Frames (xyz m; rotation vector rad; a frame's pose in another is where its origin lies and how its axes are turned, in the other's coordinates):
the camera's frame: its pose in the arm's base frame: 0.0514 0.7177 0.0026 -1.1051 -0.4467 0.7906
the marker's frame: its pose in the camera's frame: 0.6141 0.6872 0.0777 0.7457 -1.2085 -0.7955
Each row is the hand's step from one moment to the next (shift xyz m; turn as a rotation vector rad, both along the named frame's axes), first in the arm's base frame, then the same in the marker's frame.
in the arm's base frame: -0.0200 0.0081 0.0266 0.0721 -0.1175 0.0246
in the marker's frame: 0.0266 0.0152 0.0152 -0.0012 -0.1377 0.0257
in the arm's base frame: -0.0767 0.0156 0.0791 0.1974 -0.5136 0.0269
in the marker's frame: 0.0762 0.0505 0.0634 -0.0895 -0.5115 0.1838
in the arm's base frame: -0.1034 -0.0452 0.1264 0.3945 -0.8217 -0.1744
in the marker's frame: 0.1056 0.0166 0.1315 -0.3494 -0.8382 0.1913
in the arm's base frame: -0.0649 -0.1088 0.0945 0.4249 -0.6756 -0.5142
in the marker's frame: 0.0612 -0.0508 0.1366 -0.6407 -0.7006 0.0070
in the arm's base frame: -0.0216 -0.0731 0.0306 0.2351 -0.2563 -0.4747
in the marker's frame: 0.0105 -0.0438 0.0687 -0.5097 -0.2732 -0.1093
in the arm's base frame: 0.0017 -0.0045 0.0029 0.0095 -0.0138 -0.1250
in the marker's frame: 0.0018 -0.0049 0.0022 -0.1238 0.0022 -0.0237
